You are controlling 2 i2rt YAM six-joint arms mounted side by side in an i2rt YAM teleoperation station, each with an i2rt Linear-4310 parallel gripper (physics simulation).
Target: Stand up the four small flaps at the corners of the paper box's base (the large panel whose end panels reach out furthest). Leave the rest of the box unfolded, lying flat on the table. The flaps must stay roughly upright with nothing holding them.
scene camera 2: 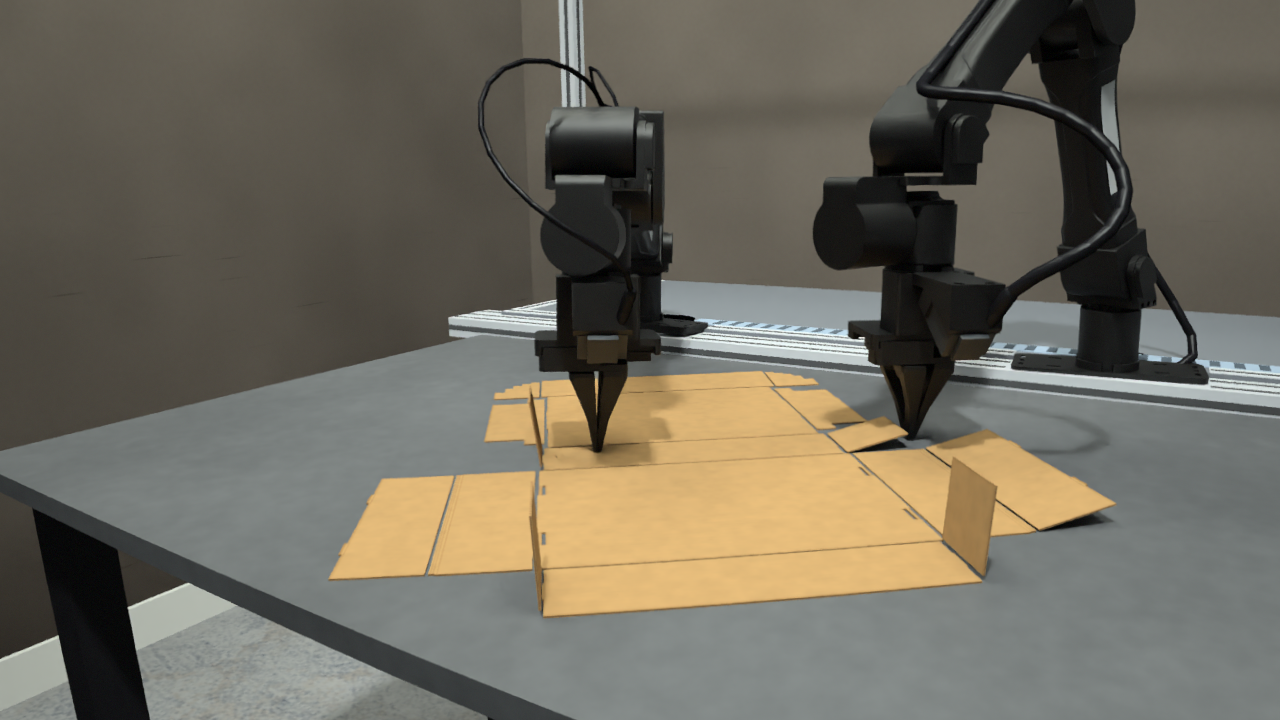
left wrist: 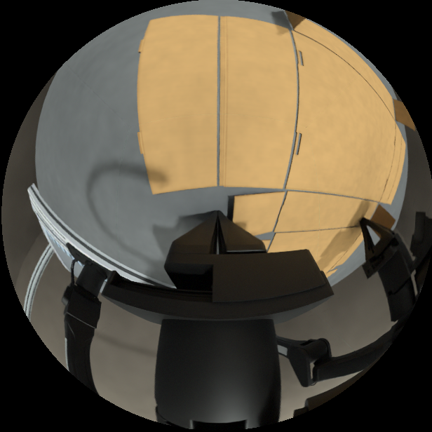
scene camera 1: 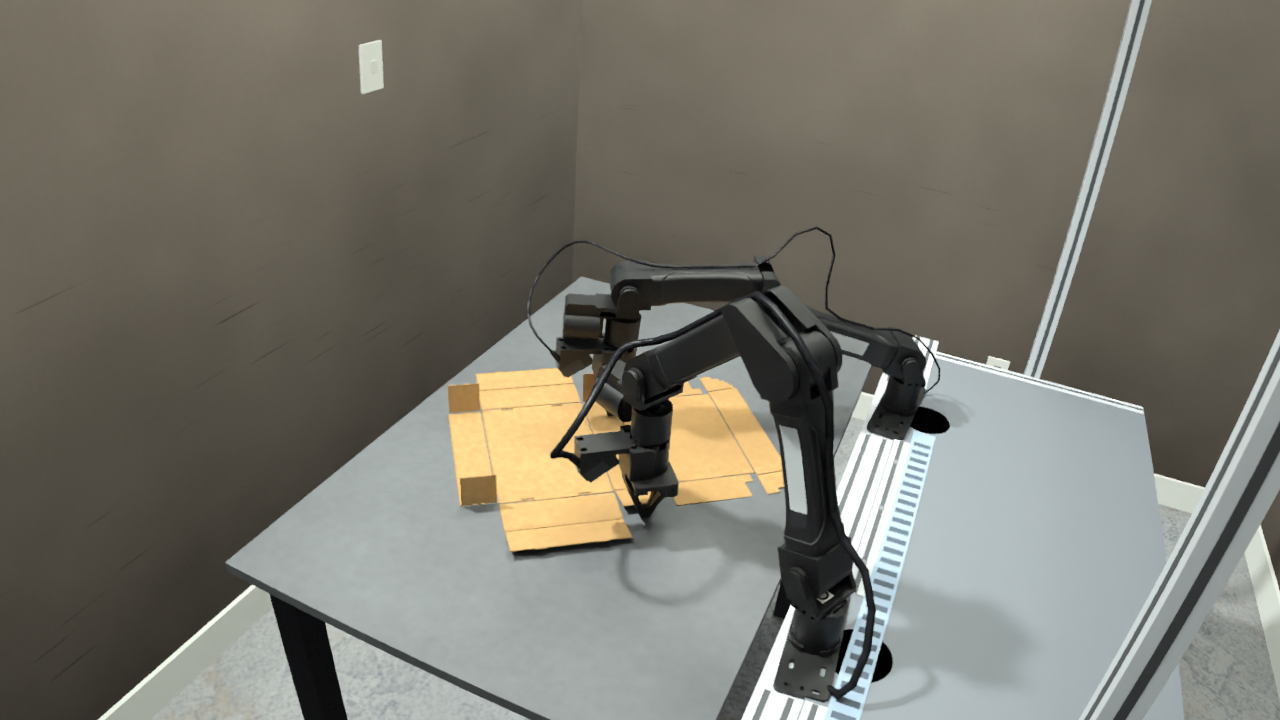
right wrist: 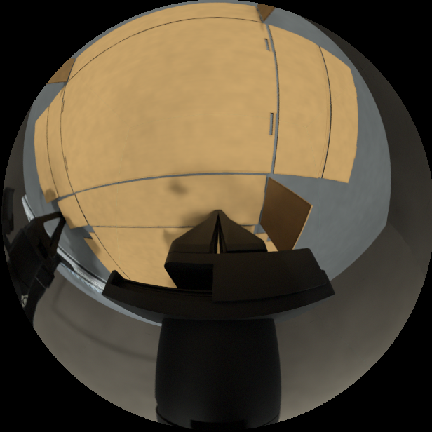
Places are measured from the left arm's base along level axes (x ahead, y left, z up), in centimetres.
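Pixels of known places: left gripper, between the fingertips: [scene camera 2: 908,437] [scene camera 1: 644,516]; right gripper, between the fingertips: [scene camera 2: 597,450] [scene camera 1: 611,415]; left arm's base, origin of its link: [scene camera 2: 1105,373] [scene camera 1: 813,642]; right arm's base, origin of its link: [scene camera 1: 896,410].
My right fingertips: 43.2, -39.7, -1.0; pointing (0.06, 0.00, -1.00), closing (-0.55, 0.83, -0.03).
Note:
For each thing: its top centre in the pictures, then the offset to it from my right fingertips, as dx, dy, dz. "*": a spot on its surface instead. Level surfaces: height alone.
- paper box's base, a spot on its surface: [scene camera 2: 716,510] [scene camera 1: 534,447] * +8.2, +14.5, +0.0
- near-left flap, a spot on its surface: [scene camera 2: 536,555] [scene camera 1: 455,399] * +25.0, +11.1, +2.9
- near-right flap, a spot on its surface: [scene camera 2: 969,514] [scene camera 1: 476,489] * +9.8, +31.4, +3.0
- far-left flap, a spot on its surface: [scene camera 2: 536,425] * +3.9, -3.4, +2.9
- far-right flap, a spot on its surface: [scene camera 2: 868,435] * -11.3, +20.5, +0.7
- opposite side panel, a spot on its surface: [scene camera 2: 487,523] * +17.0, +1.3, +0.0
- lid part, a spot on its surface: [scene camera 2: 680,416] * -12.6, +1.9, +0.0
- grey table, height of its surface: dz -0.2
The paper box's base [scene camera 1: 537,456] [scene camera 2: 716,510] [left wrist: 340,115] [right wrist: 170,100] lies flat. Three corner flaps stand roughly upright: the near-left flap [scene camera 2: 536,555] [scene camera 1: 463,397], the near-right flap [scene camera 2: 969,514] [scene camera 1: 477,489] and the far-left flap [scene camera 2: 536,425] [right wrist: 286,212]. The far-right flap [scene camera 2: 868,435] [left wrist: 256,212] is tilted up slightly, low over the table. My left gripper [scene camera 2: 911,436] [left wrist: 217,215] is shut and empty, its tips close beside that flap's outer edge. My right gripper [scene camera 2: 597,447] [right wrist: 218,214] is shut and empty, low over the far end panel, beside the far-left flap.
The side panel [scene camera 2: 1020,474] [scene camera 1: 568,523] at the right in scene camera 2 has its outer edge raised a little. The opposite side panel [scene camera 2: 487,523] lies flat. The lid part [scene camera 2: 680,416] [scene camera 1: 707,434] lies behind my right gripper. The grey table [scene camera 1: 402,573] carries everything.

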